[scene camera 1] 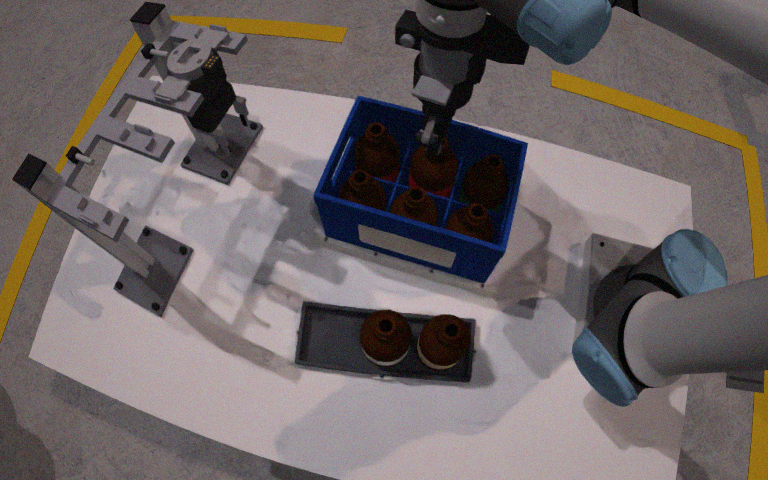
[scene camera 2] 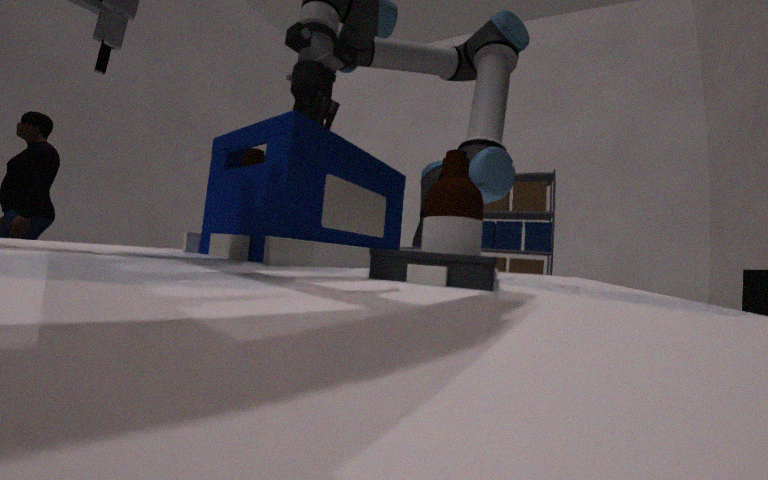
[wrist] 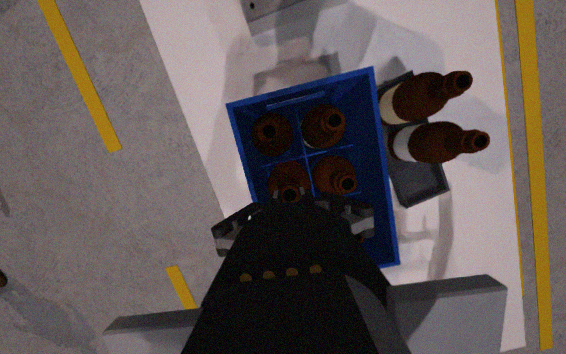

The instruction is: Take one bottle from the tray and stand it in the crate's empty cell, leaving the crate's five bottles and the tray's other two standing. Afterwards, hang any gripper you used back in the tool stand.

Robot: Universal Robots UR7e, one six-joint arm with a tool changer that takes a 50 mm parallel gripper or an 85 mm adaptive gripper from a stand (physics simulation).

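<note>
I see a parallel gripper [scene camera 1: 195, 64], and the parallel gripper is out of frame in the wrist view. I also see an adaptive gripper [scene camera 1: 441, 95], and there is the adaptive gripper [scene camera 2: 312, 79] again, as well as the adaptive gripper [wrist: 281, 239]. Then there are a white-labelled bottle [scene camera 1: 385, 335], a white-labelled bottle [scene camera 1: 473, 220] and a tool stand [scene camera 1: 154, 264]. I see a cream-labelled bottle [scene camera 1: 444, 340] too, and the same cream-labelled bottle [wrist: 423, 95] shows from the wrist.
</note>
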